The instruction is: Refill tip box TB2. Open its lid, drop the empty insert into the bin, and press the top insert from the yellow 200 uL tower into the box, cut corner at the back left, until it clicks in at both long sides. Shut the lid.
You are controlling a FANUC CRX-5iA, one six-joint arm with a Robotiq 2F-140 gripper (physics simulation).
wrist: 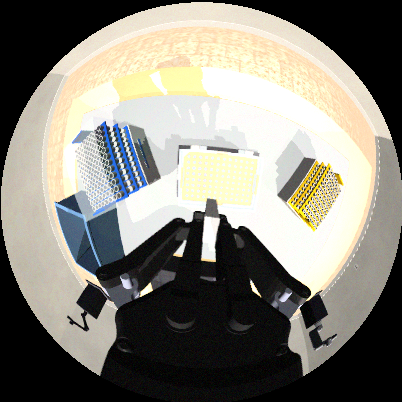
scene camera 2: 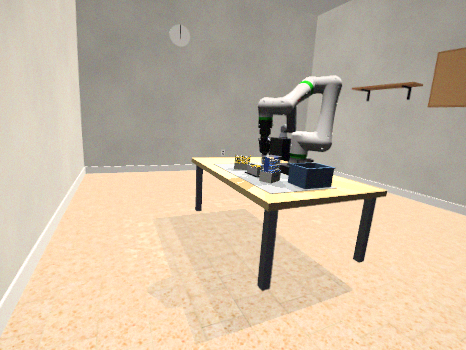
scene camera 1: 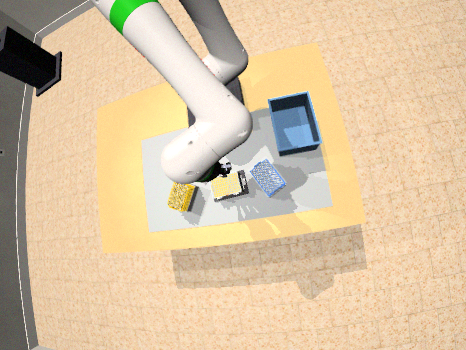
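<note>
The tip box TB2 (scene camera 1: 227,185) (scene camera 2: 254,169) (wrist: 217,177) stands mid-mat. A pale yellow perforated insert fills its top, with a whitish rim around it and dark edging along its far side in the wrist view. I cannot clearly tell a clear lid over it. The yellow tower (scene camera 1: 182,196) (scene camera 2: 242,160) (wrist: 320,192) holds stacked inserts on a grey base, to the right in the wrist view. My gripper (scene camera 1: 226,168) (scene camera 2: 265,153) (wrist: 209,207) is shut and empty, its fingertips at the near long edge of the box. Their exact height above it is unclear.
A blue tower (scene camera 1: 268,177) (scene camera 2: 271,165) (wrist: 107,165) stands on the box's other side. The blue bin (scene camera 1: 299,150) (scene camera 2: 311,177) (wrist: 107,230) stands beyond it, near a mat corner. The grey mat (scene camera 1: 160,160) lies on the yellow table (scene camera 1: 120,175).
</note>
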